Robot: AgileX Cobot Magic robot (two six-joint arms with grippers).
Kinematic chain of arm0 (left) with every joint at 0, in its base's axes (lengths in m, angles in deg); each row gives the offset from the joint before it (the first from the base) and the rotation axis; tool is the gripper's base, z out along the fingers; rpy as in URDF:
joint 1: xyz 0 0 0.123 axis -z
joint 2: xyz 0 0 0 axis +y
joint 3: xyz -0.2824 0 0.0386 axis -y
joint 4: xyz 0.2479 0 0.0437 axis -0.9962 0 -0.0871
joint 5: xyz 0 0 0 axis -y
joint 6: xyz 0.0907 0 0.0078 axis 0.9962 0 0.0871
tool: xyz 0 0 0 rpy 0 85 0
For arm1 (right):
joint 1: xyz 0 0 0.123 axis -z
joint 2: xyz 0 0 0 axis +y
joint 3: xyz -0.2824 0 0.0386 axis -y
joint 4: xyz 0.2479 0 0.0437 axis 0.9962 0 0.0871
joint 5: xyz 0 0 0 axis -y
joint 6: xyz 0.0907 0 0.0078 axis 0.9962 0 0.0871
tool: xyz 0 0 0 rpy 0 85 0
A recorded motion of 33 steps. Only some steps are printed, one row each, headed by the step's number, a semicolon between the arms.
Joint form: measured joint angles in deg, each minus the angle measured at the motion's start. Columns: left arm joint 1, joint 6, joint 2, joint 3, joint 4, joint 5; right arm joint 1, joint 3, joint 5, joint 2, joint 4, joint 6.
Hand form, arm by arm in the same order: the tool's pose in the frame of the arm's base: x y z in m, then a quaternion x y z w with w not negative. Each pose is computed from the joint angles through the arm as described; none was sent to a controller.
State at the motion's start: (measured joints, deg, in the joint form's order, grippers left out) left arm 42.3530 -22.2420 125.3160 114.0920 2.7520 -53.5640; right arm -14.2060 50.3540 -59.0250 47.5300 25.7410 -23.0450
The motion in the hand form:
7: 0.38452 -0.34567 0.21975 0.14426 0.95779 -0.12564 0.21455; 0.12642 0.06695 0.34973 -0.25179 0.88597 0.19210 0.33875
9: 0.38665 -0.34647 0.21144 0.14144 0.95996 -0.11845 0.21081; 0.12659 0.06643 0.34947 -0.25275 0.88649 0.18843 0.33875
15: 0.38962 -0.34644 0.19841 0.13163 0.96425 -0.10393 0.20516; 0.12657 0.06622 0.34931 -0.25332 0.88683 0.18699 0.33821
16: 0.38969 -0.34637 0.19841 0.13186 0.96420 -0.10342 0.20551; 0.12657 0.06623 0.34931 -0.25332 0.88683 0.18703 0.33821
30: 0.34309 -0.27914 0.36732 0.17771 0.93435 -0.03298 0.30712; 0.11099 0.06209 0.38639 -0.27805 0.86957 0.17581 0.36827
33: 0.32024 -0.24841 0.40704 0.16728 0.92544 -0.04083 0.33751; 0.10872 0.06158 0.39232 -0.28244 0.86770 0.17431 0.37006
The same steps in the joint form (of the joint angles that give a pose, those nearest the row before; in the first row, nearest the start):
7: -0.12 -3.54 7.96 8.60 -4.68 -2.12; 0.00 0.00 -0.11 0.00 -0.08 0.00
9: -0.12 -4.15 9.04 8.90 -5.32 -2.18; 0.00 0.00 -0.11 0.00 -0.51 0.00
15: -0.12 -5.95 10.57 9.07 -6.85 -2.39; 0.00 0.00 -0.18 0.00 -0.70 0.00
16: -0.12 -5.95 10.57 9.07 -6.92 -2.39; 0.00 0.00 -0.18 0.00 -0.69 0.00
30: -0.27 0.80 -10.35 9.01 -18.13 -16.93; 0.00 7.56 -5.80 -1.80 -2.18 0.00
33: -1.20 1.25 -18.57 4.79 -18.76 -17.06; 0.00 8.99 -7.01 -1.79 -2.37 0.00

